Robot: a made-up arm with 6 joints.
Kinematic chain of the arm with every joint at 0, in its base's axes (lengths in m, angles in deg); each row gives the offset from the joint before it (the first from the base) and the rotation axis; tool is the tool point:
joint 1: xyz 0 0 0.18 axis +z
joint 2: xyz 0 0.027 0 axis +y
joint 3: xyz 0 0 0.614 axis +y
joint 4: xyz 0 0 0.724 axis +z
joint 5: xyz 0 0 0 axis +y
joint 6: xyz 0 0 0.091 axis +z
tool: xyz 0 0 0
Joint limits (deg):
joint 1: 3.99..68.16
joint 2: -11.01..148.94
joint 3: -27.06..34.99
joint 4: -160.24..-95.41
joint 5: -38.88..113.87
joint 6: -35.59..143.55
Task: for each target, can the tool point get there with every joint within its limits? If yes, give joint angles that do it. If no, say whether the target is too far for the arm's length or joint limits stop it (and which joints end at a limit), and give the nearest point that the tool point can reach.
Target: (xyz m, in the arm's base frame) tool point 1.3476 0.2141 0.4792
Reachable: yes | joints 9.77 66.64 20.15 -103.68 30.32 125.22
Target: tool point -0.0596 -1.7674 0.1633
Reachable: no: too far | nearest point -0.2256 -0.5789 1.2904 | short by 1.646 m
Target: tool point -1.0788 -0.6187 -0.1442
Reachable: no: joint limits stop it (at a limit: joint 2, joint 3, joint 4, joint 5) | nearest point -0.5228 -0.2998 1.2754 | short by 1.558 m
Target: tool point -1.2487 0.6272 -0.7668
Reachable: no: too far | nearest point 0.0173 0.2681 -1.1385 | short by 1.367 m
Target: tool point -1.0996 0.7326 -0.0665
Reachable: no: joint limits stop it (at a limit: joint 1, joint 3, joint 5) | nearest point 0.2922 0.9522 -0.7230 | short by 1.554 m
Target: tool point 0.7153 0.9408 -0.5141
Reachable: yes | joints 55.07 115.66 11.57 -117.37 67.63 55.28
